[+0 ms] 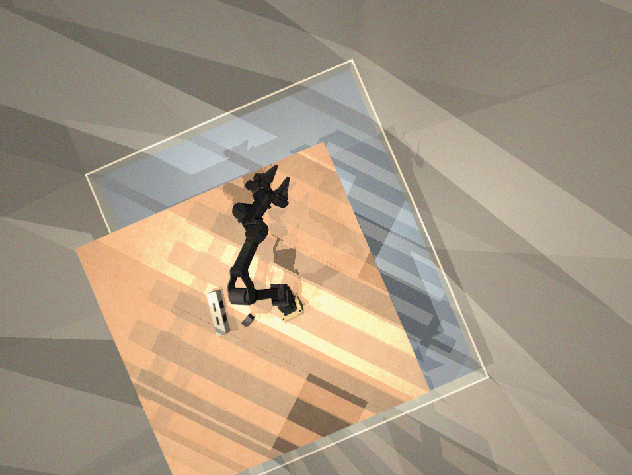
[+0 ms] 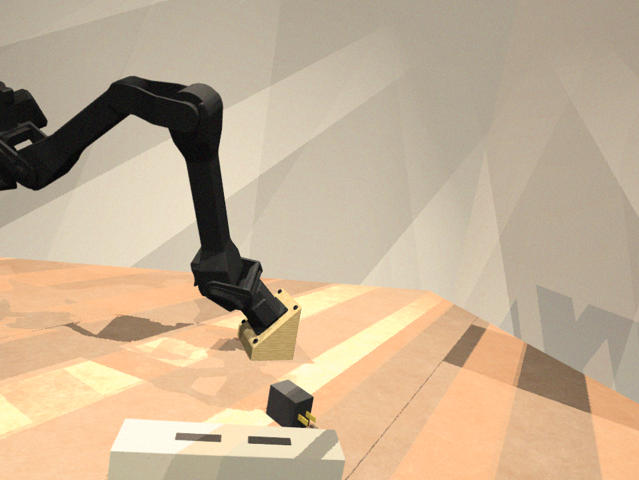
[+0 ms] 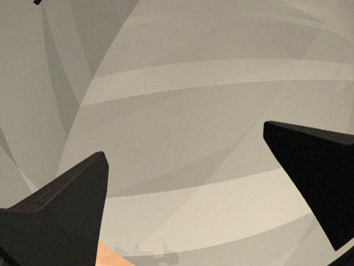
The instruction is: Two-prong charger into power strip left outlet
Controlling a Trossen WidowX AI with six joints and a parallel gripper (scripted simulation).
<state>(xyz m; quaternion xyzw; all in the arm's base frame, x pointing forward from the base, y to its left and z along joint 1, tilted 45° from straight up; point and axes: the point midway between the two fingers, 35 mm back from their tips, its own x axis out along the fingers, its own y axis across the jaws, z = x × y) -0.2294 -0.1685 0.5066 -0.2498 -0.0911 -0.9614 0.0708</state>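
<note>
The two-prong charger is 490 mm ahead of my gripper tip, 460 mm to the left of it and 290 mm below it.
</note>
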